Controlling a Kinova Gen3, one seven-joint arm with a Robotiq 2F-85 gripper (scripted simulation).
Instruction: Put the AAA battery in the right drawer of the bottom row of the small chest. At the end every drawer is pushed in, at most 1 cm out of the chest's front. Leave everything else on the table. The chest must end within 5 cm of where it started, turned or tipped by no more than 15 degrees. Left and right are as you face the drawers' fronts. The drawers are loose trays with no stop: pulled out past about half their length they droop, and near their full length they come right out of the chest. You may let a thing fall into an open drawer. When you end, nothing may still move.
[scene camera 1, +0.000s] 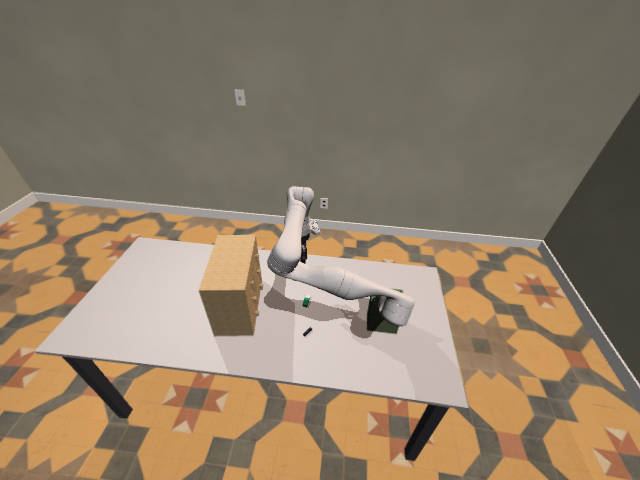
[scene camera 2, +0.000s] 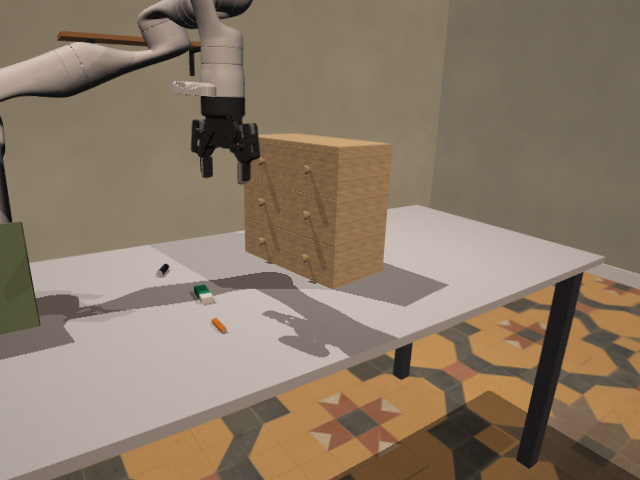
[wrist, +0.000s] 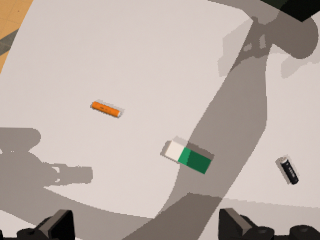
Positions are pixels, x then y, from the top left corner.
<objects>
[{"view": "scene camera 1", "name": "chest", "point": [222, 290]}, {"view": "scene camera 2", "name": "my gripper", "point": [224, 180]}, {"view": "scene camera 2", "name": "drawer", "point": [313, 258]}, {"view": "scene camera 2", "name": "chest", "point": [362, 179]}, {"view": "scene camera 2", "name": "drawer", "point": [267, 240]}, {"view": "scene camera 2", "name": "drawer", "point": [320, 176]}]
</objects>
